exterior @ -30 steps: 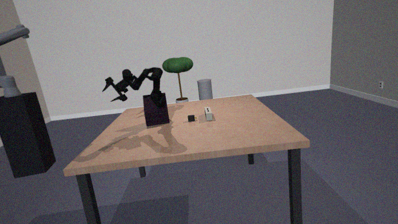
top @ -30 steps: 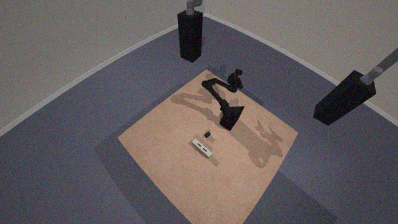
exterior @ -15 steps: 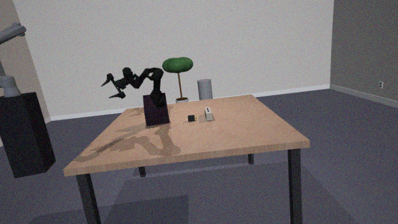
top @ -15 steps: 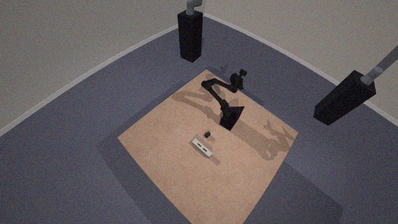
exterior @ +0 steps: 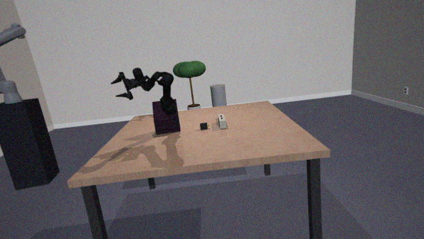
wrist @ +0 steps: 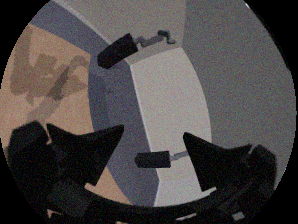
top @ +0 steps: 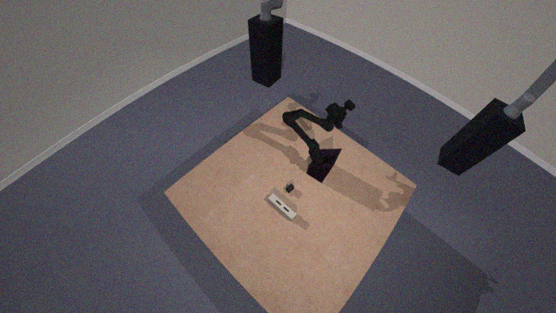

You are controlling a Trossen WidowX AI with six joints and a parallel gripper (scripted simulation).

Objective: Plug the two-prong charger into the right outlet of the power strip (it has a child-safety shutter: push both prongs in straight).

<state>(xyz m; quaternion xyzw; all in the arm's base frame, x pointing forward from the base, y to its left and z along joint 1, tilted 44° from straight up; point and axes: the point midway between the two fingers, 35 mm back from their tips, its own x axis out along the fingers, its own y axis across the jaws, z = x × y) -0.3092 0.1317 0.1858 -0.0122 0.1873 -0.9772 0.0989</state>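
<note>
Right now the dark two-prong charger is 580 mm ahead of my gripper tip, 40 mm to the right of it and 330 mm below it.
</note>
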